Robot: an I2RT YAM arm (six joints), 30 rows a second.
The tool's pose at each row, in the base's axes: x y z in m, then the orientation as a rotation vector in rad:
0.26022 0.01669 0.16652 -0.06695 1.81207 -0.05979
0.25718 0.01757 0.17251 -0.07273 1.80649 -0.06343
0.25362 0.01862 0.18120 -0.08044 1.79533 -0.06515
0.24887 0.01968 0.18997 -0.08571 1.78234 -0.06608
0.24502 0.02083 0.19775 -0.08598 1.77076 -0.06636
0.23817 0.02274 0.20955 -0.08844 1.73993 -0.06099
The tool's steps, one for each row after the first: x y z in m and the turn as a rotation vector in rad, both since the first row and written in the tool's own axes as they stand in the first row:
-0.00514 0.00046 -0.00439 -0.00039 -0.00545 -0.00596
-0.01278 0.00089 -0.00994 -0.00291 -0.01655 -0.01229
-0.02021 0.00134 -0.01666 -0.00460 -0.02949 -0.01657
-0.02691 0.00194 -0.02226 -0.00411 -0.04104 -0.01706
-0.03684 0.00304 -0.03175 -0.00795 -0.07206 -0.01627

